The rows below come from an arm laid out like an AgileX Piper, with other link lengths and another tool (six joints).
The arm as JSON. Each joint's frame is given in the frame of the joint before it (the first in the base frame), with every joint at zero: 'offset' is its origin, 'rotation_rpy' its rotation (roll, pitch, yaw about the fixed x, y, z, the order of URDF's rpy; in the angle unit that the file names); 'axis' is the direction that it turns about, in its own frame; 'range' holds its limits. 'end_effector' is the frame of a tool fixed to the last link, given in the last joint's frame.
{
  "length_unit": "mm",
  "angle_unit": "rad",
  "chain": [
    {
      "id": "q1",
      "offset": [
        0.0,
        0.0,
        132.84
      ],
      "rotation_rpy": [
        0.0,
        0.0,
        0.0
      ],
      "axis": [
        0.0,
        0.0,
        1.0
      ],
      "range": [
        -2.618,
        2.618
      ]
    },
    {
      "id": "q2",
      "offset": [
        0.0,
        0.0,
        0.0
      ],
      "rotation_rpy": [
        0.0,
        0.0,
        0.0
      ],
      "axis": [
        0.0,
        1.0,
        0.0
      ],
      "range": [
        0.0,
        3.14
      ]
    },
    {
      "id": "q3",
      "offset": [
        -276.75,
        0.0,
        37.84
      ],
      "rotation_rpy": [
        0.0,
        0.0,
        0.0
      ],
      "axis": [
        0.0,
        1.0,
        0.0
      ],
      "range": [
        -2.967,
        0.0
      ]
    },
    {
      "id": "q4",
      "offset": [
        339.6,
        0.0,
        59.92
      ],
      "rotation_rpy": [
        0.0,
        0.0,
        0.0
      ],
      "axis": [
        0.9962,
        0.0,
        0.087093
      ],
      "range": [
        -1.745,
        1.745
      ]
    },
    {
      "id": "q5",
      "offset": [
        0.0,
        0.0,
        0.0
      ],
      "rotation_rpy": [
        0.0,
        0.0,
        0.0
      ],
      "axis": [
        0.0,
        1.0,
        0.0
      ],
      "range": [
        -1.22,
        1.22
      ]
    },
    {
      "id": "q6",
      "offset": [
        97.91,
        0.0,
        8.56
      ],
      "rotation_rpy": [
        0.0,
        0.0,
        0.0
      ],
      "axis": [
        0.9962,
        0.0,
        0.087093
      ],
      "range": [
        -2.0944,
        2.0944
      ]
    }
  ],
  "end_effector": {
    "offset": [
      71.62,
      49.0,
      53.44
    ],
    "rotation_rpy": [
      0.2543,
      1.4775,
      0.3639
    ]
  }
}
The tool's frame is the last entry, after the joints.
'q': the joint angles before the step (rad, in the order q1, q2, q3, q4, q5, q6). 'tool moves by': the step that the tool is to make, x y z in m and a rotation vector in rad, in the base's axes. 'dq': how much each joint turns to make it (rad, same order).
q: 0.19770, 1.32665, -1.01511, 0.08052, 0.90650, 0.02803
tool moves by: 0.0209, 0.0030, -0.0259, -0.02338, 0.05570, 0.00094
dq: 0.00108, 0.11693, -0.05794, -0.01399, -0.00001, 0.00399
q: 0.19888, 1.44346, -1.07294, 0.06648, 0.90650, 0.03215
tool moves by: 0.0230, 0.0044, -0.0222, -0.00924, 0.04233, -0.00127
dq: 0.00001, 0.11821, -0.07287, -0.00129, -0.00211, 0.00165
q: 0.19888, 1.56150, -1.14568, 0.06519, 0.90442, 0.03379
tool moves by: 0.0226, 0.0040, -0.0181, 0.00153, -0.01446, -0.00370
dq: 0.00011, 0.09007, -0.04422, -0.00005, -0.06047, 0.00014
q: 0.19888, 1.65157, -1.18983, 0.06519, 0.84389, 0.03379
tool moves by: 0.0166, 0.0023, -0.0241, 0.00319, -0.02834, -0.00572
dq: -0.00012, 0.07280, -0.00562, 0.00007, -0.09578, -0.00017
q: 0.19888, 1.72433, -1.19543, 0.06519, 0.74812, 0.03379
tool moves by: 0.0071, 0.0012, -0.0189, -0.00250, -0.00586, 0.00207
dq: 0.00012, 0.04745, 0.00002, -0.00006, -0.05260, -0.00538
